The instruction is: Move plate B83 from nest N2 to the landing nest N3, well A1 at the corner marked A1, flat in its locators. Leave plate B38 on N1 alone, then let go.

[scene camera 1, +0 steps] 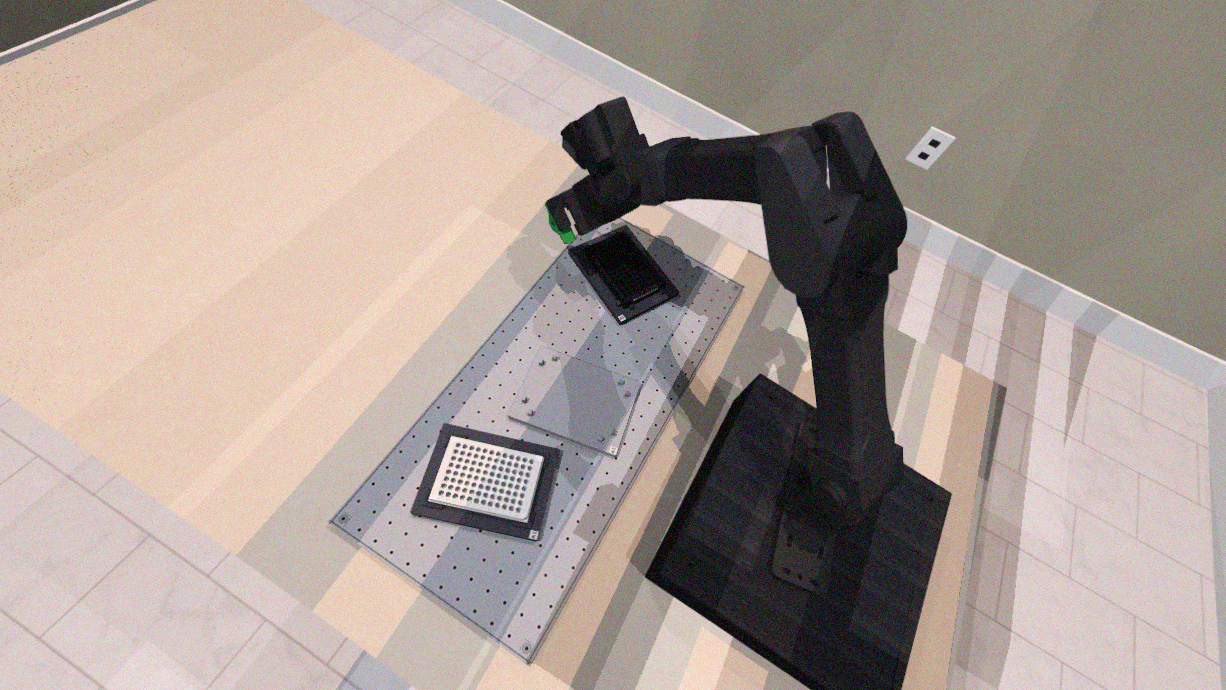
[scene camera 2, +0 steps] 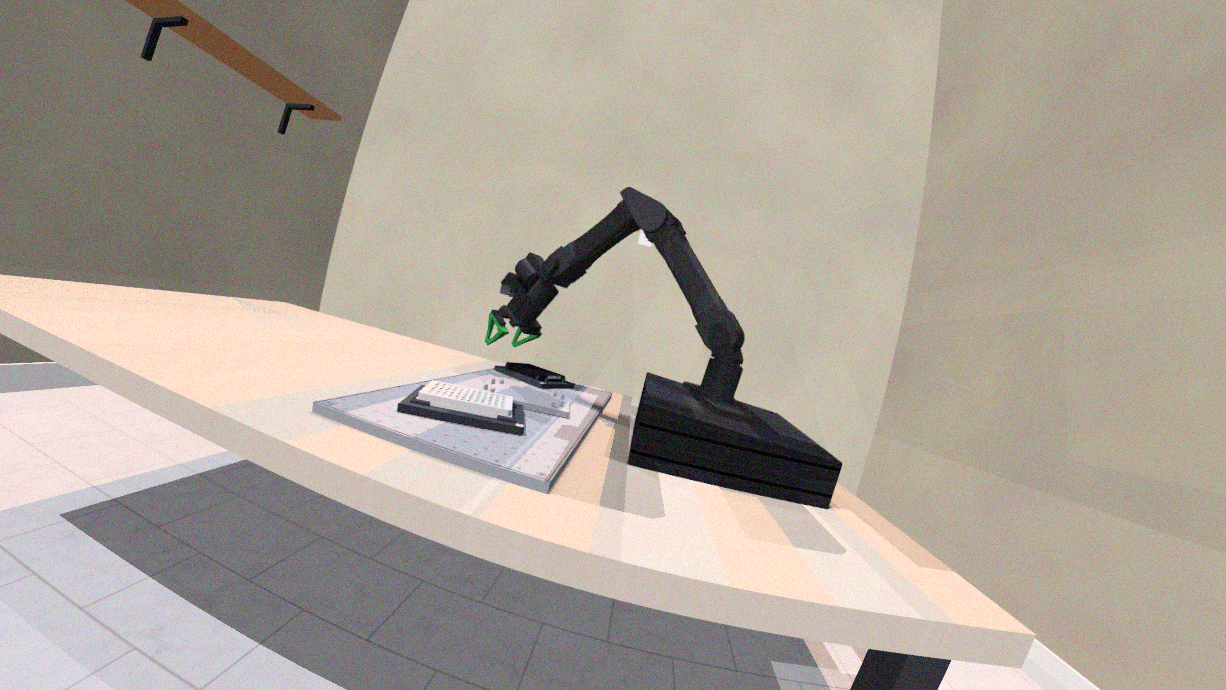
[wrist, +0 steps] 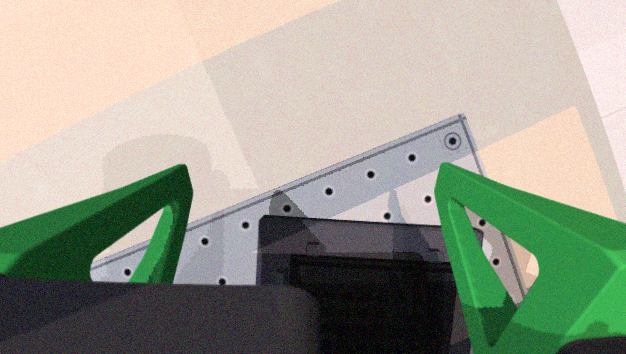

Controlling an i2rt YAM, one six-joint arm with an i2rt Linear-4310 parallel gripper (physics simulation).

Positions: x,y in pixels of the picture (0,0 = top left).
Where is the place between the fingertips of my gripper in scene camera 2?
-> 500,344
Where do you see a grey nest with pegs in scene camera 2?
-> At 552,404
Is my gripper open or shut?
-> Open.
